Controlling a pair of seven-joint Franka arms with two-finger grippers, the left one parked.
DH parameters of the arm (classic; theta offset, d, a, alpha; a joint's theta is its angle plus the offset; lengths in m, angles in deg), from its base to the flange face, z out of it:
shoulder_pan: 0 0.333 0 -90
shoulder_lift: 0 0 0 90
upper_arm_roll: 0 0.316 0.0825 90
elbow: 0 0 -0.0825 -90
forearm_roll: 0 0.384 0 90
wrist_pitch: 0 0 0.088 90
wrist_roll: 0 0.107 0 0
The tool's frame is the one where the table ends.
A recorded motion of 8 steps. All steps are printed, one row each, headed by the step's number.
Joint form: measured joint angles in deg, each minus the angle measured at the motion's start. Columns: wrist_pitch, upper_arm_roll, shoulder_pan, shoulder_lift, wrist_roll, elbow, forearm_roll.
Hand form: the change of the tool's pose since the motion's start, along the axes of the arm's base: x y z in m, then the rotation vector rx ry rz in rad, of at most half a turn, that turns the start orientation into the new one. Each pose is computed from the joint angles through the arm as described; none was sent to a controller.
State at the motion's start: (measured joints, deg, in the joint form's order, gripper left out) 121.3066 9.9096 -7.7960 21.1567 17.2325 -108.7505 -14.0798
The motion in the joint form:
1: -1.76 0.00 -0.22 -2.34 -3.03 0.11 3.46
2: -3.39 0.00 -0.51 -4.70 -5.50 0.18 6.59
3: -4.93 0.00 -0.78 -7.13 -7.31 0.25 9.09
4: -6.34 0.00 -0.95 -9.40 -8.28 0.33 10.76
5: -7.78 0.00 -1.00 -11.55 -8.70 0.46 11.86
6: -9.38 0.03 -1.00 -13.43 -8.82 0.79 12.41
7: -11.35 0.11 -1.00 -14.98 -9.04 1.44 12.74
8: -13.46 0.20 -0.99 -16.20 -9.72 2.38 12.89
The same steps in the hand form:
1: -0.0025 -0.0005 0.0229 0.0434 -0.0020 0.0073
2: -0.0058 -0.0013 0.0458 0.0835 -0.0093 0.0107
3: -0.0098 -0.0020 0.0695 0.1148 -0.0223 0.0124
4: -0.0142 -0.0020 0.0916 0.1339 -0.0371 0.0112
5: -0.0191 -0.0011 0.1126 0.1445 -0.0509 0.0087
6: -0.0239 0.0001 0.1321 0.1473 -0.0610 0.0074
7: -0.0285 0.0015 0.1502 0.1481 -0.0644 0.0101
8: -0.0323 0.0029 0.1671 0.1478 -0.0640 0.0223

